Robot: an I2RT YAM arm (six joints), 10 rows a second.
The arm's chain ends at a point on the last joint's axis. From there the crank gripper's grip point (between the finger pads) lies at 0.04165 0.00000 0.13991 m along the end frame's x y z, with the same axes.
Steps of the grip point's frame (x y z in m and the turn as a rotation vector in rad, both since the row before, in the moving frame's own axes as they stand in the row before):
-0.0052 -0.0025 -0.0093 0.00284 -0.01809 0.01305
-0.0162 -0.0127 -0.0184 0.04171 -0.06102 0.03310
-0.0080 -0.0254 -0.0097 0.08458 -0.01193 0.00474
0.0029 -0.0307 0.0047 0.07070 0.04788 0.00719
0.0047 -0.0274 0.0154 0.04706 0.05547 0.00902
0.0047 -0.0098 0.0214 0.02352 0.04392 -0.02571
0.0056 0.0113 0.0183 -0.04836 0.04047 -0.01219
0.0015 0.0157 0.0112 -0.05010 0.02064 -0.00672
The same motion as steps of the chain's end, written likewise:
-0.0027 -0.0026 -0.0100 0.00284 -0.01809 0.01305
-0.0077 -0.0081 -0.0206 0.04171 -0.06102 0.03310
-0.0064 -0.0138 -0.0097 0.08458 -0.01193 0.00474
-0.0038 -0.0212 0.0072 0.07070 0.04788 0.00719
-0.0030 -0.0213 0.0181 0.04706 0.05547 0.00902
-0.0013 -0.0054 0.0234 0.02352 0.04392 -0.02571
-0.0001 0.0051 0.0203 -0.04836 0.04047 -0.01219
-0.0014 0.0090 0.0123 -0.05010 0.02064 -0.00672

